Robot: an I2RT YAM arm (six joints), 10 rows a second.
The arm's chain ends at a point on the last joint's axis. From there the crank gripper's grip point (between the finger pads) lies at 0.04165 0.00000 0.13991 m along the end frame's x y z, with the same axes.
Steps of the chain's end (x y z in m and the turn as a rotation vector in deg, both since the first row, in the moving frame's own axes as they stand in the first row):
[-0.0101, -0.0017, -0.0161, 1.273, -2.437, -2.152]
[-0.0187, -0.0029, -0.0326, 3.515, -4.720, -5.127]
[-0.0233, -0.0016, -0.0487, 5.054, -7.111, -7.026]
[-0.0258, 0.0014, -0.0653, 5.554, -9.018, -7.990]
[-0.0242, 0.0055, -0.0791, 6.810, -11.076, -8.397]
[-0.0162, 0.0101, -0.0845, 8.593, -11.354, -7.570]
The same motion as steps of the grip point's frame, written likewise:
[-0.0162, -0.0063, -0.0145, 1.273, -2.437, -2.152]
[-0.0309, -0.0148, -0.0300, 3.515, -4.720, -5.127]
[-0.0419, -0.0181, -0.0454, 5.054, -7.111, -7.026]
[-0.0495, -0.0166, -0.0615, 5.554, -9.018, -7.990]
[-0.0533, -0.0155, -0.0751, 6.810, -11.076, -8.397]
[-0.0461, -0.0148, -0.0811, 8.593, -11.354, -7.570]

